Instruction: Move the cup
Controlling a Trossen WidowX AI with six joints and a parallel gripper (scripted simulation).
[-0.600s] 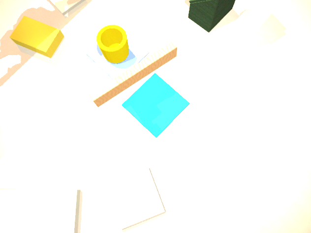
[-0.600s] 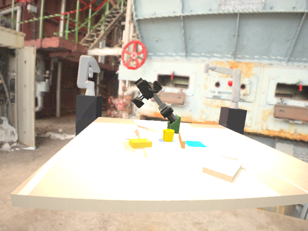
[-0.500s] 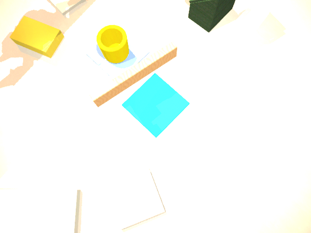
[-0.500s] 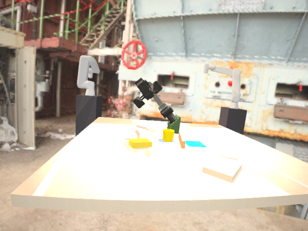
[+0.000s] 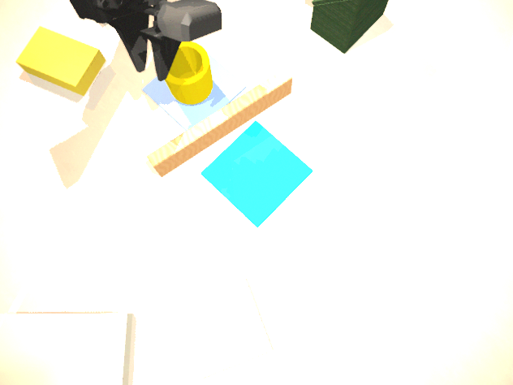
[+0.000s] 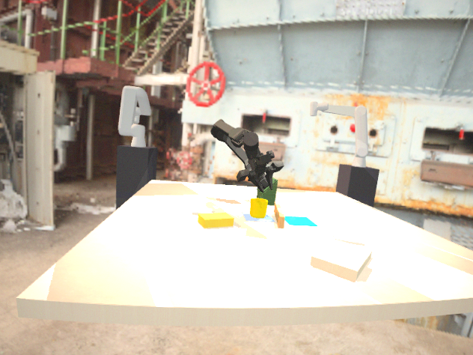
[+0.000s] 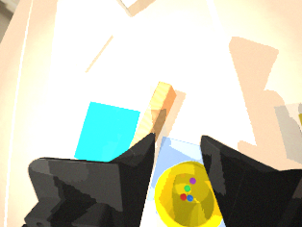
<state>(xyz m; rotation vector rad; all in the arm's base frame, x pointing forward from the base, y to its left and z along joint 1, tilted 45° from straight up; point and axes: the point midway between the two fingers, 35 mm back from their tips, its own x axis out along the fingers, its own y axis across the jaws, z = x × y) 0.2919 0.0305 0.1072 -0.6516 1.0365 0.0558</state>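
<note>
Now: gripper tip 9 cm above the yellow cup, 6 cm past it and 2 cm to the left of it. Also, from my gripper tip: pale blue pad: 13 cm below, 6 cm behind, 2 cm to the right; then wooden bar: 11 cm below, 6 cm to the left, 5 cm behind; then cyan pad: 15 cm to the left, 13 cm below, 4 cm behind.
</note>
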